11 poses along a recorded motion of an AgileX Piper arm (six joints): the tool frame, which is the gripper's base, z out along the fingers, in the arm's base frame.
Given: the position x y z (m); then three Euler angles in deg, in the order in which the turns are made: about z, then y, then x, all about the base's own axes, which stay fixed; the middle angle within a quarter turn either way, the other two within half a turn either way.
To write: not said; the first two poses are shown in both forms.
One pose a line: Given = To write
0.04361, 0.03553, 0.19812, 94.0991, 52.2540, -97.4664 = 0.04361, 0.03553, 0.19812, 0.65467, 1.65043, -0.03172
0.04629, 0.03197, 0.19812, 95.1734, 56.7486, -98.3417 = 0.04629, 0.03197, 0.19812, 0.57548, 1.65043, -0.03172
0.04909, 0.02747, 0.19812, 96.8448, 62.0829, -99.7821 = 0.04909, 0.02747, 0.19812, 0.48121, 1.65043, -0.03172
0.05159, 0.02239, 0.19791, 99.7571, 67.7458, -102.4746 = 0.05159, 0.02239, 0.19791, 0.38011, 1.65269, -0.03167
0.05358, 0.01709, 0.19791, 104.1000, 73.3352, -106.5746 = 0.05358, 0.01709, 0.19791, 0.27940, 1.65269, -0.03167
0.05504, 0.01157, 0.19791, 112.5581, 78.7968, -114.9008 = 0.05504, 0.01157, 0.19791, 0.17775, 1.65269, -0.03359
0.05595, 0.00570, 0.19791, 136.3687, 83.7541, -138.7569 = 0.05595, 0.00570, 0.19791, 0.07203, 1.65269, -0.03873
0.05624, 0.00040, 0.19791, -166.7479, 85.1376, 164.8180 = 0.05624, 0.00040, 0.19791, -0.02227, 1.65269, -0.03460
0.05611, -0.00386, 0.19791, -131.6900, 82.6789, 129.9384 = 0.05611, -0.00386, 0.19791, -0.09819, 1.65269, -0.03460
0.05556, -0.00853, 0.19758, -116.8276, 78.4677, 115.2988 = 0.05556, -0.00853, 0.19758, -0.18242, 1.65633, -0.03451
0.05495, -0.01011, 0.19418, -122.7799, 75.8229, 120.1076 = 0.05495, -0.01011, 0.19418, -0.21515, 1.69397, -0.05996
